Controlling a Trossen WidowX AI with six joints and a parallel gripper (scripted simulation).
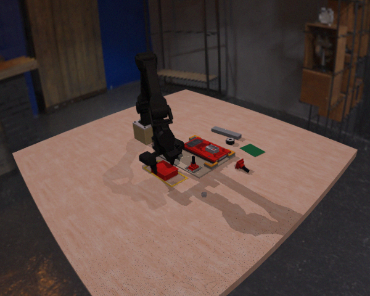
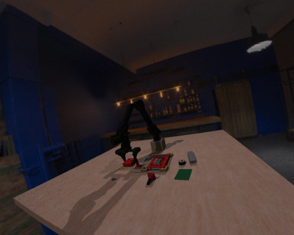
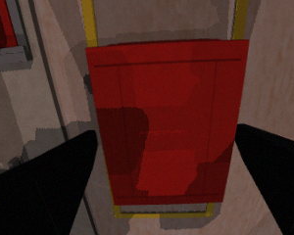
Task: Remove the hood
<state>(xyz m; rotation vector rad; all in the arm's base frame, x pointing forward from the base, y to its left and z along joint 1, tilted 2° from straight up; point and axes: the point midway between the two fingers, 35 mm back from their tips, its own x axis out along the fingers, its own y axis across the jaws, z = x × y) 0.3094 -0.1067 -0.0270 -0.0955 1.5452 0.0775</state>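
The red hood is right at my gripper tip. Also, from my gripper tip: beige baseplate: 10 mm behind, 190 mm to the left; black wheel: 10 mm behind, 370 mm to the left, 10 mm below; green plate: 110 mm ahead, 400 mm to the left, 10 mm below.
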